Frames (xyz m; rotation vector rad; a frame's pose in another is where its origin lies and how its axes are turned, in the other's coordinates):
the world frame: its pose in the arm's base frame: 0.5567 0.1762 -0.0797 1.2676 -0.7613 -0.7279
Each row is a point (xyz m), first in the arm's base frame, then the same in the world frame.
Working: the arm's base frame: its pose in the world frame: -0.1592 0.0197 0.5671 -1.2676 0.7613 0.7279

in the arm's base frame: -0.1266 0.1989 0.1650
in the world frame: -0.3782 0.2055 0.5848
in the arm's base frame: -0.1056 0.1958 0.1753
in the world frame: -0.3629 0.2164 0.5705
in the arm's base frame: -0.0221 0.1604 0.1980
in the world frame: -0.2849 0.2382 0.5239
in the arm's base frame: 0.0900 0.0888 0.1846
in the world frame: -0.1644 0.2205 0.4687
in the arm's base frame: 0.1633 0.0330 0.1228
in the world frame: -0.0833 0.1553 0.4304
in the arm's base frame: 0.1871 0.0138 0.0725
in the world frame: -0.0589 0.1041 0.4145
